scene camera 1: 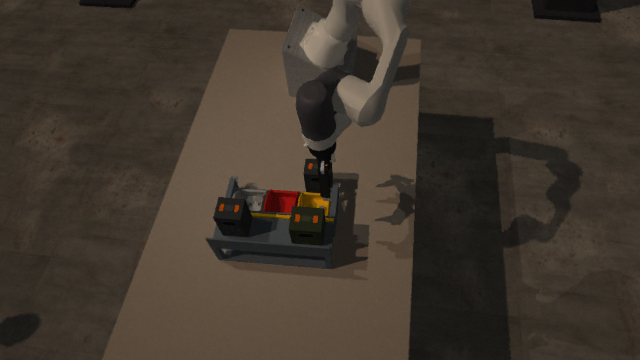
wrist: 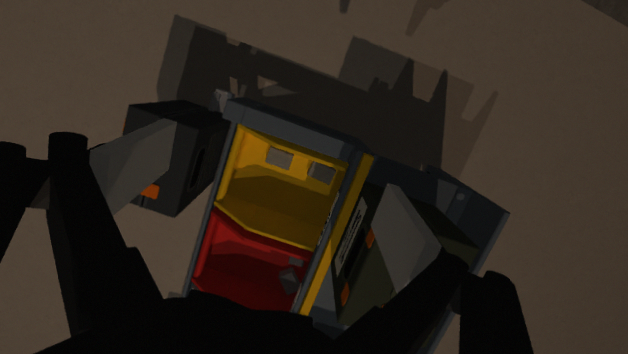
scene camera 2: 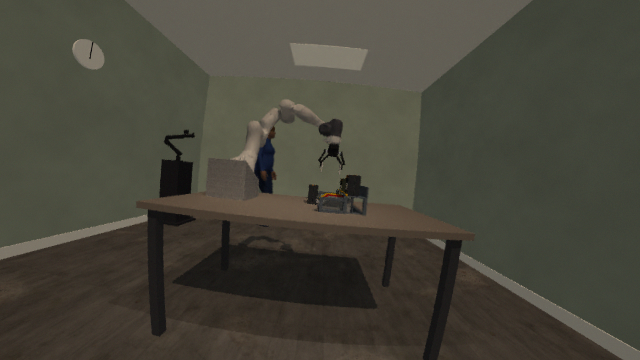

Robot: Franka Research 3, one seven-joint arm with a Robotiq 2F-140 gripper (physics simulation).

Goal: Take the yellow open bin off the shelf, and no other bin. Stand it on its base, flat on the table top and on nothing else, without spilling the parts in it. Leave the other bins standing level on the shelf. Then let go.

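Note:
The yellow open bin (scene camera 1: 311, 201) (wrist: 275, 215) sits in the shelf (scene camera 1: 272, 231) (wrist: 310, 132) at its right end in scene camera 1. Two grey block-like parts (wrist: 279, 157) (wrist: 322, 172) show in it. The red bin (scene camera 1: 281, 201) (wrist: 235, 250) is beside it, and the grey bin (scene camera 1: 244, 195) is beyond the red one. My gripper (scene camera 1: 325, 193) (scene camera 2: 331, 170) (wrist: 279, 176) is open and empty. It points down, above the shelf, with its fingers apart on either side of the yellow bin in the wrist view. The bins' bases are hidden.
A black case (scene camera 1: 312, 181) (scene camera 2: 313, 194) (wrist: 187, 160) stands on the table (scene camera 1: 240, 100) (scene camera 2: 250, 212) close behind the yellow bin. An olive case (scene camera 1: 307, 227) (wrist: 365, 275) and another black case (scene camera 1: 232, 220) stand on the shelf's front deck. A person (scene camera 2: 267, 160) stands behind the arm.

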